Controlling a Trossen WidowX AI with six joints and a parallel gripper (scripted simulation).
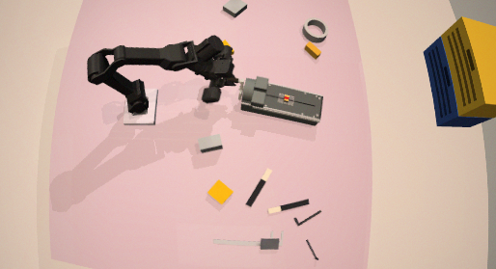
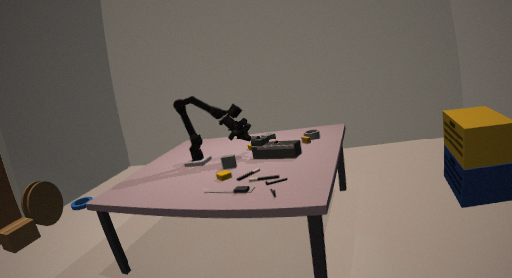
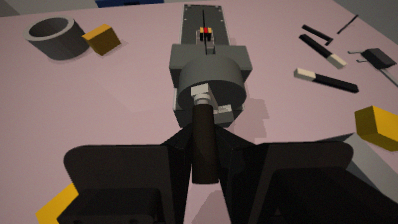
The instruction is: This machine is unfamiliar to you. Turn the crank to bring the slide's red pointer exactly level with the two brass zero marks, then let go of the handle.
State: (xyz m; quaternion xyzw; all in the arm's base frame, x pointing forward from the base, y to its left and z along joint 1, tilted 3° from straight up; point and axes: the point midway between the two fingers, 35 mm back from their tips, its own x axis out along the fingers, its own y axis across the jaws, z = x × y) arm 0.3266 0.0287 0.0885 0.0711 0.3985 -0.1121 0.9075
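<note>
The dark crank handle is 20 mm behind my gripper tip and 20 mm above it. Also, from my gripper tip: orange block 300 mm ahead, 150 mm to the left, 70 mm below; then red pointer 160 mm ahead, 60 mm to the right, 10 mm below.
</note>
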